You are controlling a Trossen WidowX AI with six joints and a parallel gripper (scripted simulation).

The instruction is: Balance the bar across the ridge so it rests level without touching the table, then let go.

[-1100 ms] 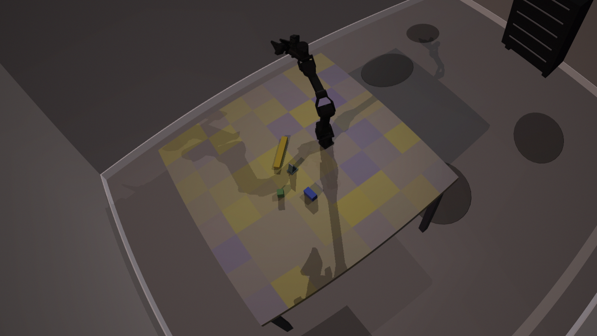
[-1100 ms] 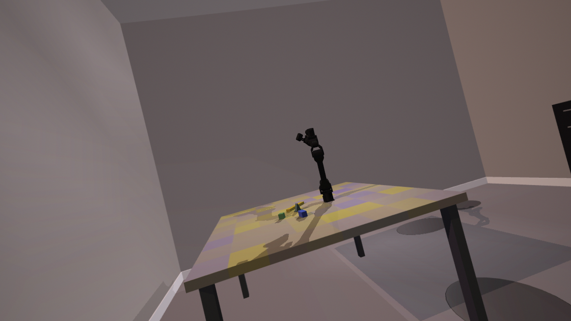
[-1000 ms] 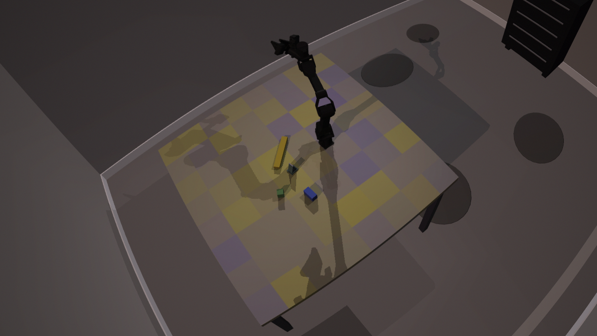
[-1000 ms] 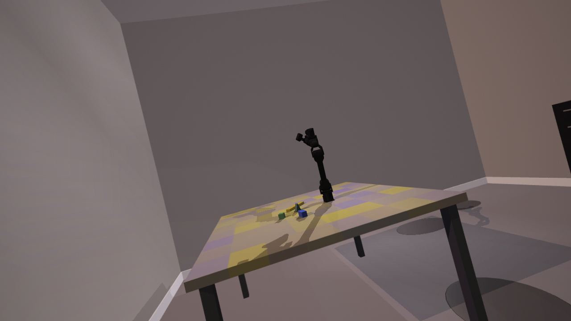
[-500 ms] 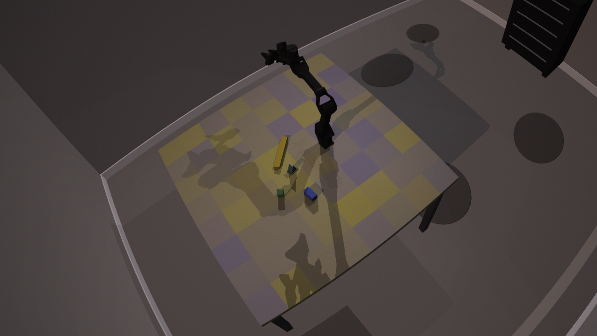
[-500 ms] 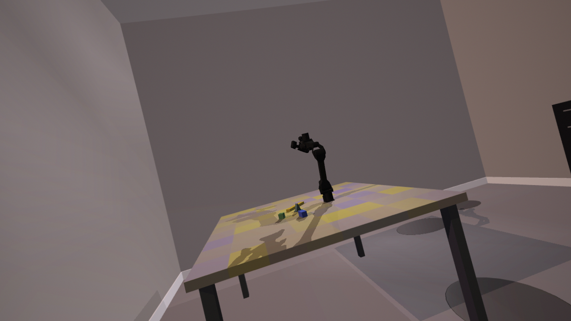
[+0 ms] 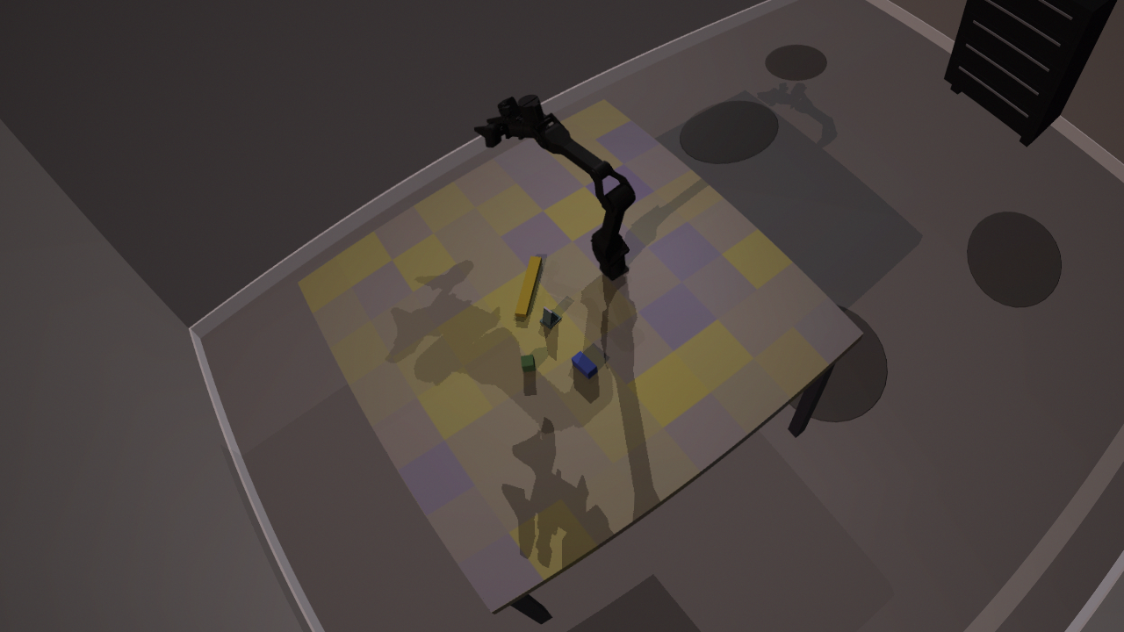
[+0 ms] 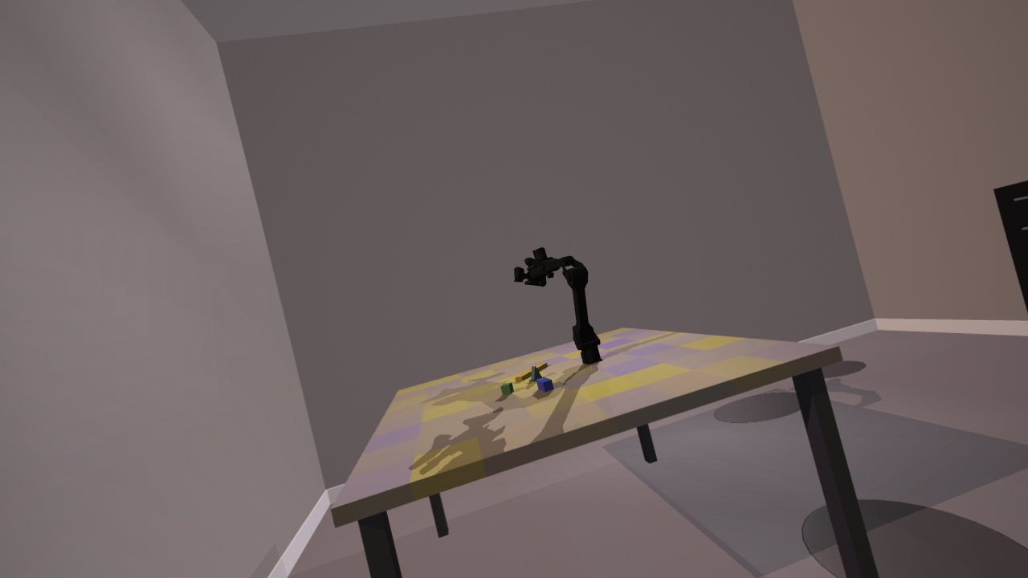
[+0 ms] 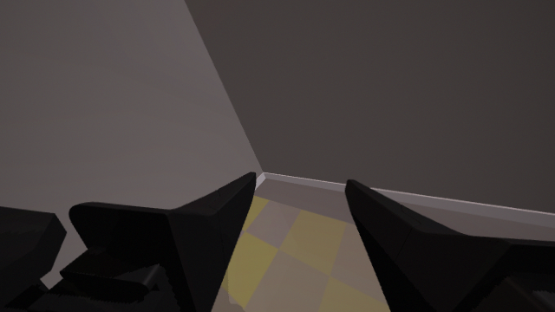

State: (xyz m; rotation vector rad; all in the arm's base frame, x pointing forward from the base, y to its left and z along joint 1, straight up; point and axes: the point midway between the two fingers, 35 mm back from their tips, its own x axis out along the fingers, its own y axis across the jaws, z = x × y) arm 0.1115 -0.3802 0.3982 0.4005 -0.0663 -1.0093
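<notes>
Right now my gripper tip is 10 cm short of the yellow bar, 31 cm to the right of it and 39 cm above it. Also, from my gripper tip: blue block 13 cm ahead, 62 cm to the left, 38 cm below; then green block 25 cm ahead, 52 cm to the left, 38 cm below.
</notes>
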